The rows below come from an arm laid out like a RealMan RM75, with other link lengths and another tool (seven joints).
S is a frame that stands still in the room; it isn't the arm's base.
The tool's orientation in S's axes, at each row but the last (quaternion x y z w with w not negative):
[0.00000, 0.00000, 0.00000, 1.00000]
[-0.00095, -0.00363, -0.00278, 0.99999]
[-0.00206, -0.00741, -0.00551, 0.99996]
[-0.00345, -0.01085, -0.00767, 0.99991]
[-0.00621, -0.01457, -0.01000, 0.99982]
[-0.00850, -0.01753, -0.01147, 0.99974]
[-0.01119, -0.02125, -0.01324, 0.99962]
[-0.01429, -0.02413, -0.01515, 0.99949]
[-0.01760, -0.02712, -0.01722, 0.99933]
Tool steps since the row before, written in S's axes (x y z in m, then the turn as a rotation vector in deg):
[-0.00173, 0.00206, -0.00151, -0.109, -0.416, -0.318]
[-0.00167, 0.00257, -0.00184, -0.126, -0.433, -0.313]
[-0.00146, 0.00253, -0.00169, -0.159, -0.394, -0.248]
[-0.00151, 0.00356, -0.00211, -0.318, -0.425, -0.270]
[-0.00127, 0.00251, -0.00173, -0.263, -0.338, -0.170]
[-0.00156, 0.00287, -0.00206, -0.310, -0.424, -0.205]
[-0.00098, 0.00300, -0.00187, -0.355, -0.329, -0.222]
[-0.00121, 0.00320, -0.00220, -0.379, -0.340, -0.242]
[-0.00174, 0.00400, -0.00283, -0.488, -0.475, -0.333]
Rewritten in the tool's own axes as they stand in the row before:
[-0.00173, 0.00206, -0.00151, -0.109, -0.416, -0.318]
[-0.00170, 0.00256, -0.00182, -0.126, -0.433, -0.313]
[-0.00151, 0.00252, -0.00166, -0.158, -0.395, -0.247]
[-0.00161, 0.00355, -0.00205, -0.317, -0.428, -0.266]
[-0.00137, 0.00250, -0.00166, -0.261, -0.341, -0.167]
[-0.00170, 0.00287, -0.00195, -0.307, -0.428, -0.201]
[-0.00114, 0.00301, -0.00176, -0.355, -0.334, -0.214]
[-0.00141, 0.00322, -0.00204, -0.380, -0.345, -0.233]
[-0.00203, 0.00403, -0.00259, -0.489, -0.480, -0.323]

